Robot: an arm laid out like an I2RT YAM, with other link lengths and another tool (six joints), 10 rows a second.
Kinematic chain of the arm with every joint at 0, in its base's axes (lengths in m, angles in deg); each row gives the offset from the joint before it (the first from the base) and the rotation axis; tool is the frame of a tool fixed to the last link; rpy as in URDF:
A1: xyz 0 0 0.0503 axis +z
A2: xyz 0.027 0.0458 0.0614 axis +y
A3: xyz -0.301 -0.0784 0 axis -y
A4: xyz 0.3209 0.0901 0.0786 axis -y
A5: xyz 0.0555 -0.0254 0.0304 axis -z
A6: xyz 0.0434 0 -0.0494 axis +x
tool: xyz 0.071 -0.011 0.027 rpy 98.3 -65.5 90
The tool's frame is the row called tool.
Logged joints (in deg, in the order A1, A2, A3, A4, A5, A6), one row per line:
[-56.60 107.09 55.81 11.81 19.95 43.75]
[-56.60 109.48 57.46 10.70 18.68 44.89]
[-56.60 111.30 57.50 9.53 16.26 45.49]
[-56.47 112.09 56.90 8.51 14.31 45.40]
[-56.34 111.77 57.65 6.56 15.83 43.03]
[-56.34 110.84 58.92 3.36 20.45 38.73]
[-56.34 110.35 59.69 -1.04 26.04 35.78]
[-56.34 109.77 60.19 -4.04 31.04 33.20]
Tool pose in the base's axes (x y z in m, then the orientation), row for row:
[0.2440 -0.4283 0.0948 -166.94 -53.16 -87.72]
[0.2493 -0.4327 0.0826 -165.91 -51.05 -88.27]
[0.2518 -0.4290 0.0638 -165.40 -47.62 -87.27]
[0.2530 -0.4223 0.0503 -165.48 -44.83 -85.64]
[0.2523 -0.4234 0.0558 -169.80 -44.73 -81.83]
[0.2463 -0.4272 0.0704 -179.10 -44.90 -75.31]
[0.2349 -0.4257 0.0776 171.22 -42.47 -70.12]
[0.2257 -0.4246 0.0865 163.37 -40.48 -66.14]
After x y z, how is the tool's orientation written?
As angles about the fixed x, y, z axes (roll, pitch, yaw), in degrees.
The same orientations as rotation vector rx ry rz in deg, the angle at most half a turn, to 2 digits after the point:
[106.28 -91.04 61.48]
[107.78 -92.89 60.90]
[111.33 -94.75 59.52]
[114.74 -95.64 58.05]
[115.90 -93.22 54.90]
[115.77 -88.74 48.42]
[115.25 -86.12 39.40]
[114.15 -83.40 32.36]

